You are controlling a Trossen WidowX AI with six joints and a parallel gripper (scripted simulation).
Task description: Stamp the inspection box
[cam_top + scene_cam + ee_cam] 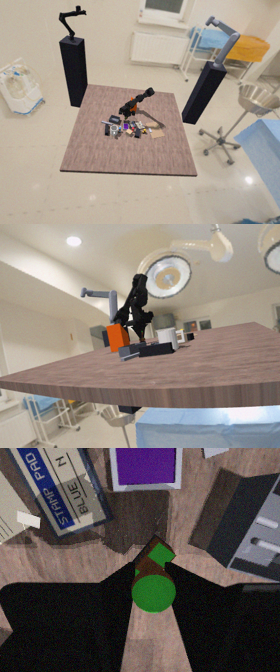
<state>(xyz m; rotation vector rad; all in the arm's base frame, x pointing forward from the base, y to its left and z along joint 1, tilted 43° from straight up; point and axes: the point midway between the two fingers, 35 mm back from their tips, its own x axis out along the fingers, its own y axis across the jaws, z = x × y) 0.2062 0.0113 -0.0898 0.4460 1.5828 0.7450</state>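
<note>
My gripper tip is 10 cm short of the purple ink pad, 2 cm to the right of it and 6 cm above it. The rest, counted from my gripper tip: grey washer (10 cm ahead, 5 cm to the right, 6 cm below); dark tray (3 cm ahead, 13 cm to the right, 5 cm below); green PASS stamp (right at my gripper tip).
</note>
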